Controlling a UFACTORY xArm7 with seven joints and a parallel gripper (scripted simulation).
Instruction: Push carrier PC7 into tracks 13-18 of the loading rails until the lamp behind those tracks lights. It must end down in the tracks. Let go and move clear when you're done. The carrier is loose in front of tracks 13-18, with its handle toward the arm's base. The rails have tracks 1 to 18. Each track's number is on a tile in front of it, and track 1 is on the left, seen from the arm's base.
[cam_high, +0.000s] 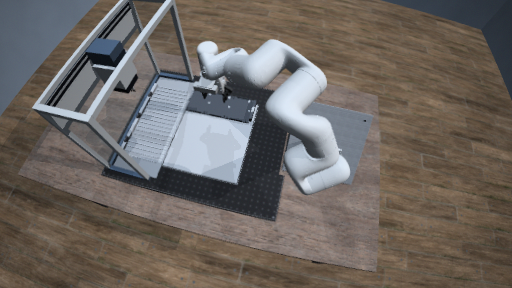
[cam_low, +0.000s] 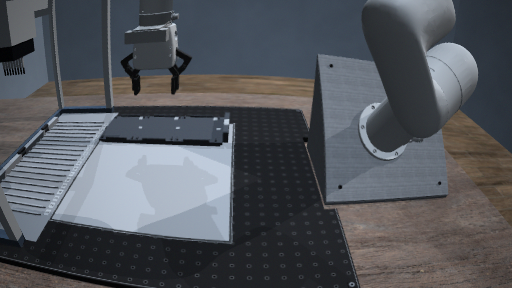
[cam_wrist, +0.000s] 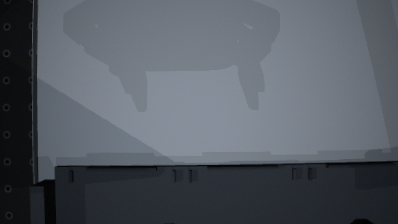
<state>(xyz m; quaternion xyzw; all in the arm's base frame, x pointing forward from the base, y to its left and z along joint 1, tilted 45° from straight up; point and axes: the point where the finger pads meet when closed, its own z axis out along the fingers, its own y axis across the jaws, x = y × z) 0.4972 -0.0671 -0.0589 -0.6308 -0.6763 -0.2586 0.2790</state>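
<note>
The carrier PC7 lies 110 mm below my hand and 40 mm to the right of it. Also, from my hand: pale grey sheet: 130 mm below, 110 mm to the left, 10 mm behind.
</note>
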